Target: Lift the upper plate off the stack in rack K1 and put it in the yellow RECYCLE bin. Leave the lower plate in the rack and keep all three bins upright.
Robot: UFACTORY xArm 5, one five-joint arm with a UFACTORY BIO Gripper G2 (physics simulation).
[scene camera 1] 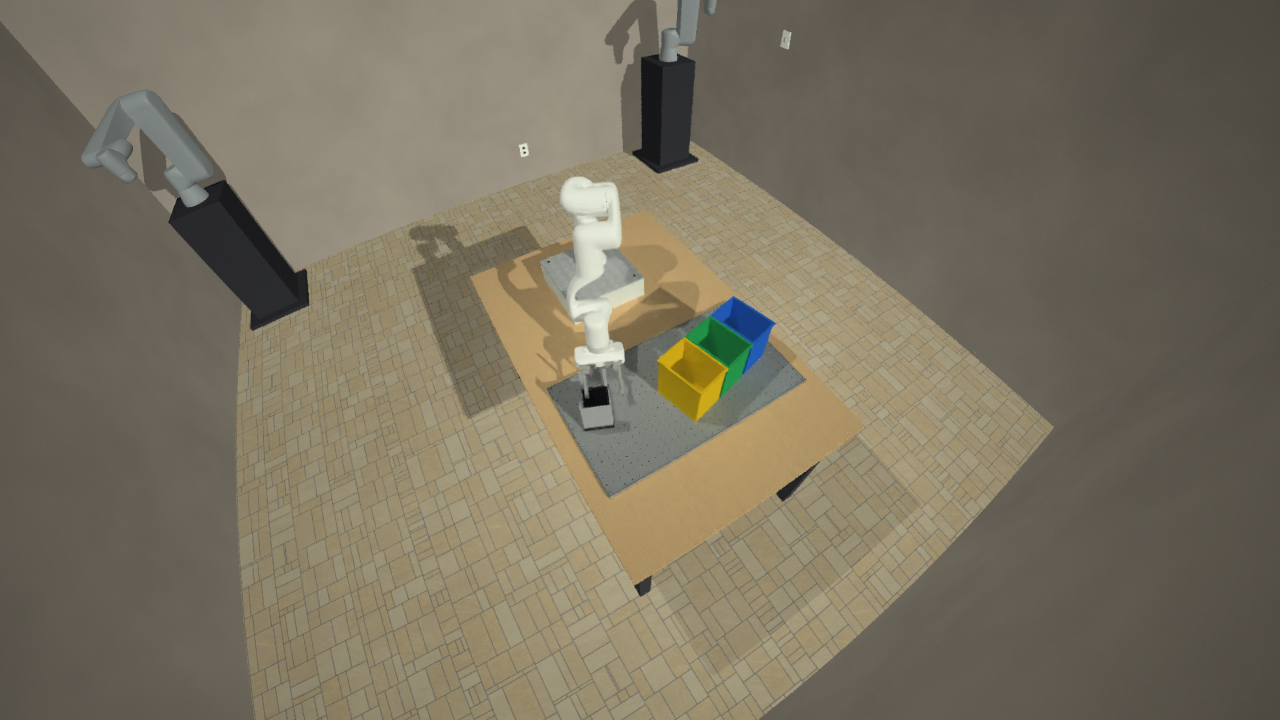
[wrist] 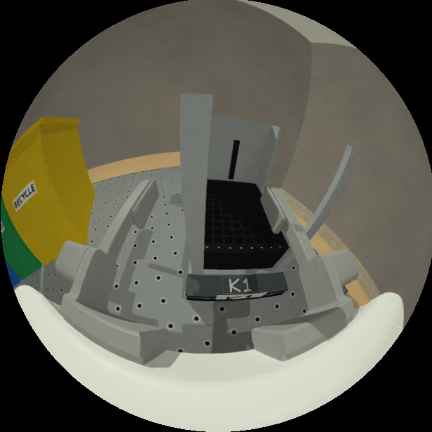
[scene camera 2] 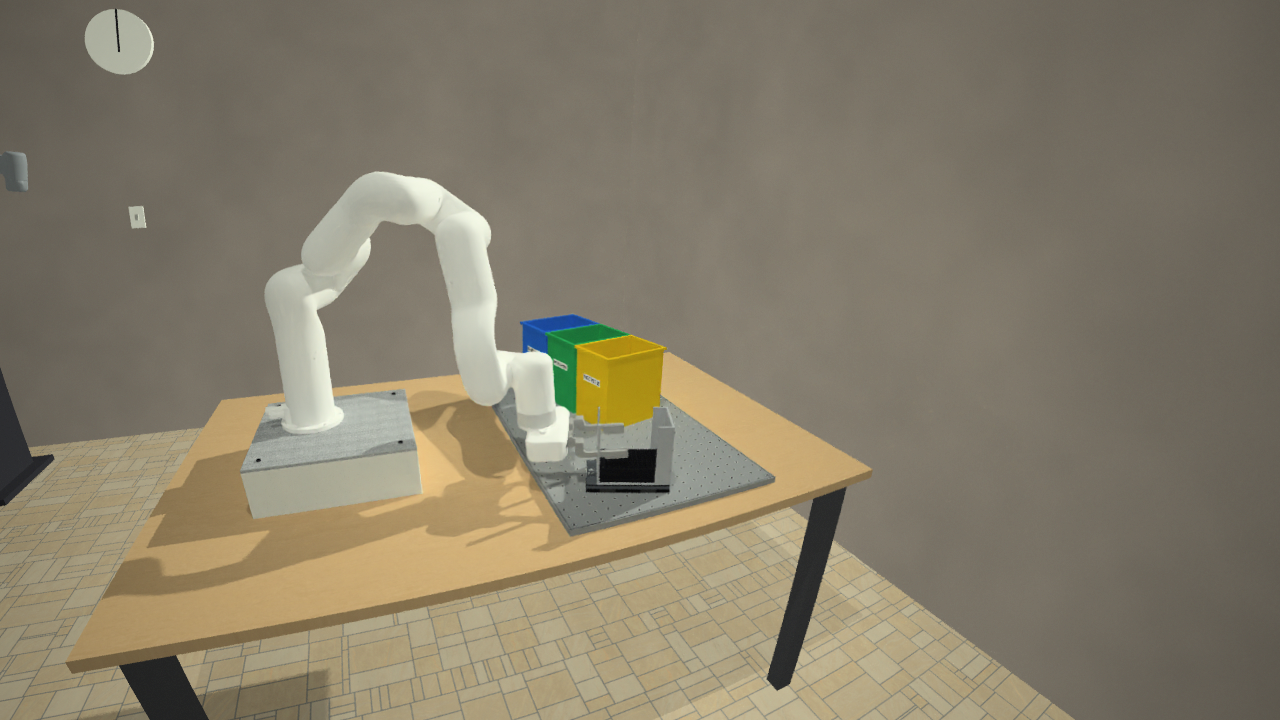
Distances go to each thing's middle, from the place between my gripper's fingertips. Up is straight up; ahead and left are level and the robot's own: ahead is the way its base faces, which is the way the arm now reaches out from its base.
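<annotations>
Looking at the yellow recycle bin (scene camera 2: 622,375), I find it 2 cm above my hand, 11 cm ahead of it and 26 cm to the left of it. The green bin (scene camera 2: 561,343) is 2 cm above my hand as well, 8 cm ahead of it and 38 cm to the left of it. Then there is the blue bin (scene camera 1: 753,326), 2 cm above my hand, 51 cm to the left of it and 5 cm ahead of it.
</annotations>
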